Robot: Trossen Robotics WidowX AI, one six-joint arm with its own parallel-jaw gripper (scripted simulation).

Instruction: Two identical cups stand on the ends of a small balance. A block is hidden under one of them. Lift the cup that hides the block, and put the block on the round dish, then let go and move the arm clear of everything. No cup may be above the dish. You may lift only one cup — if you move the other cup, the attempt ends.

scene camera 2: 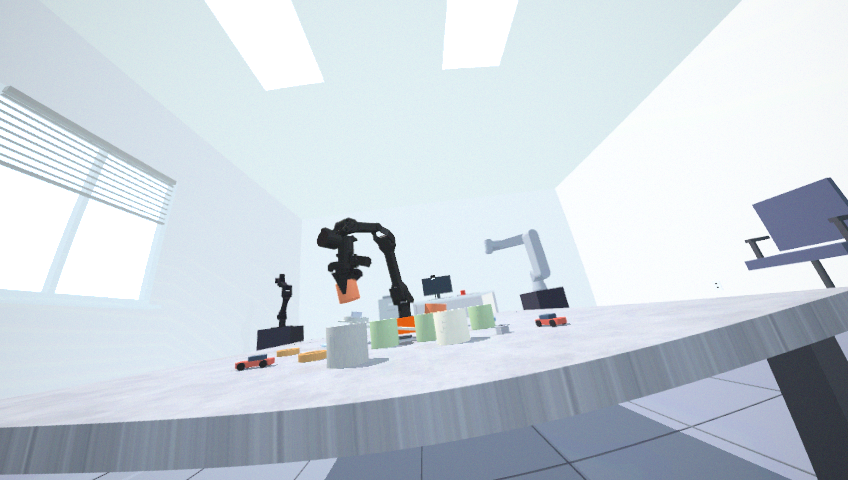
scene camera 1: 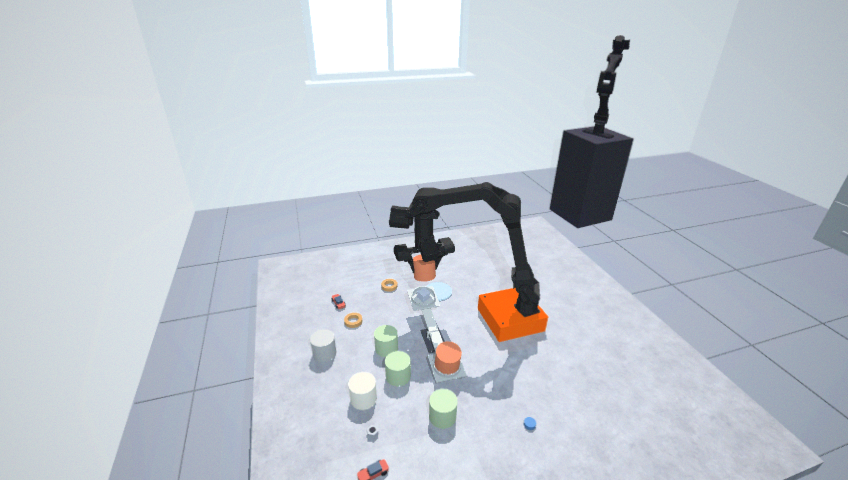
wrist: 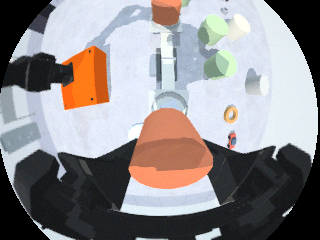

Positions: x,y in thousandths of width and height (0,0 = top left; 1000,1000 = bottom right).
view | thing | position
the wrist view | my gripper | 523,590
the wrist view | orange cup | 530,640
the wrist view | small balance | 523,385
